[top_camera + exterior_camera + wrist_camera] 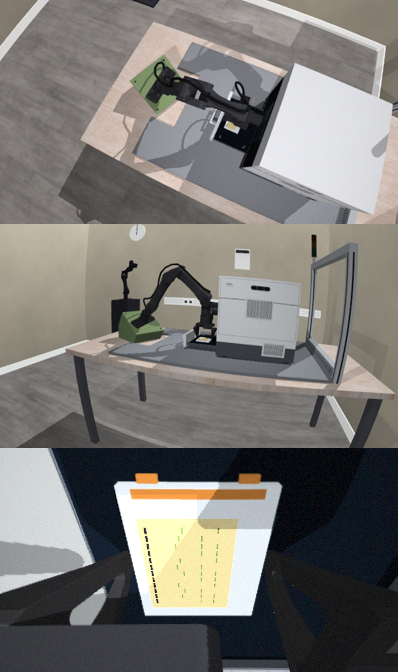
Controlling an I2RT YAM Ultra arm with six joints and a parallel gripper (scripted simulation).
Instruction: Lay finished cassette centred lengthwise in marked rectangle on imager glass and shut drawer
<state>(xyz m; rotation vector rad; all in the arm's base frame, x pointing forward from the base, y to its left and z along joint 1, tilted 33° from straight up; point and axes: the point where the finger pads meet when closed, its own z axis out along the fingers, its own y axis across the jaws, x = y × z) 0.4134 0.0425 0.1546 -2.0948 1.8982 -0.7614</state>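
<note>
Now: the cassette FINISHED 1 cm below my hand. Also, from my hand: drawer: 4 cm ahead.
</note>
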